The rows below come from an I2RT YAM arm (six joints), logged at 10 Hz.
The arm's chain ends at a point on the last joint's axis. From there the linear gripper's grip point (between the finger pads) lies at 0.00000 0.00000 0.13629 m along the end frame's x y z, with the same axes.
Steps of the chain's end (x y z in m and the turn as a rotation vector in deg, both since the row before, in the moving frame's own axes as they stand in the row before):
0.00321 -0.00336 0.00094 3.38 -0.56 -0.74
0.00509 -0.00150 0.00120 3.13 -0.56 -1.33
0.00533 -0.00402 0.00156 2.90 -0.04 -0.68
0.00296 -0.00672 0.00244 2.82 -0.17 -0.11
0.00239 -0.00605 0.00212 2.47 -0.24 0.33
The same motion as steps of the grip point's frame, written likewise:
0.00183 -0.01139 0.00070 3.38 -0.56 -0.74
0.00367 -0.00893 0.00099 3.13 -0.56 -1.33
0.00519 -0.01091 0.00139 2.90 -0.04 -0.68
0.00255 -0.01342 0.00227 2.82 -0.17 -0.11
0.00184 -0.01193 0.00199 2.47 -0.24 0.33

